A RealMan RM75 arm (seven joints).
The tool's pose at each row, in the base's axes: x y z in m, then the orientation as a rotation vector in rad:
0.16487 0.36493 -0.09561 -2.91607 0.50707 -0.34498
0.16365 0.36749 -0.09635 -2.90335 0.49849 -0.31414
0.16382 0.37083 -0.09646 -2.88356 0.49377 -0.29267
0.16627 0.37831 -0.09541 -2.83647 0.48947 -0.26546
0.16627 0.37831 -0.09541 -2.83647 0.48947 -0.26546
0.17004 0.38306 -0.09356 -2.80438 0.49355 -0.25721
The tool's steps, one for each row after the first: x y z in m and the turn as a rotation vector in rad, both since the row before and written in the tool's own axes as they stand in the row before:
-0.00216 -0.00185 0.00071 0.01388 -0.02249 -0.00060
-0.00102 -0.00313 0.00061 0.01973 -0.01660 0.00266
-0.00016 -0.00790 0.00077 0.04564 -0.02307 0.00899
0.00000 0.00000 0.00000 0.00000 0.00000 0.00000
0.00208 -0.00599 0.00008 0.02983 -0.00806 0.00985

